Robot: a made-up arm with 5 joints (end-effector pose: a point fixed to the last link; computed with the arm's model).
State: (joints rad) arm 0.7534 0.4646 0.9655 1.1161 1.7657
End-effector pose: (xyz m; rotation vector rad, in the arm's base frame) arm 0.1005 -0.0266 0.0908 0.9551 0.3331 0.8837
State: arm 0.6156 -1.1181 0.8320 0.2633 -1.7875
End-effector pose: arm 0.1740 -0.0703 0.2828 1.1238 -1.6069 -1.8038
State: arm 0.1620 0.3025 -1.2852 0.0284 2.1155
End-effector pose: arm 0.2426 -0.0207 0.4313 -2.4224 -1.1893 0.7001
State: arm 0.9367 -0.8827 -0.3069 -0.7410 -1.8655
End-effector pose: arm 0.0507 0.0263 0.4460 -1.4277 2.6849 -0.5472
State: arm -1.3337 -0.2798 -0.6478 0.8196 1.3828
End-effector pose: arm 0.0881 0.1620 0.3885 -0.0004 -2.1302 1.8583
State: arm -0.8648 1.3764 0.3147 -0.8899 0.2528
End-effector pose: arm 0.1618 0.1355 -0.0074 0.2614 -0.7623 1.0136
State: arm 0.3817 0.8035 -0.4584 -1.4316 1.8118
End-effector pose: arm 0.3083 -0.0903 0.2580 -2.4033 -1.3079 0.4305
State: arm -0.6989 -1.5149 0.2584 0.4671 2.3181
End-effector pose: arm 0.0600 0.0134 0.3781 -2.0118 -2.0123 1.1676
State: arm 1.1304 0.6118 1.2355 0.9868 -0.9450
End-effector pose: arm 0.0667 0.0045 0.1012 0.1024 1.4951 -1.7888
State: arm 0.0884 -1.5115 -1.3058 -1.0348 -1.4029
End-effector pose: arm -0.1928 0.0316 0.1907 -0.5963 0.7349 -1.4360
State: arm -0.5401 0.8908 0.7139 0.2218 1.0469
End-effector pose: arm 0.1381 0.0585 0.0224 0.0642 0.2753 1.5292
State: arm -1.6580 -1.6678 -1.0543 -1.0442 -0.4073
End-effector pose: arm 0.0716 -0.2568 0.1910 -0.8723 0.4923 1.1067
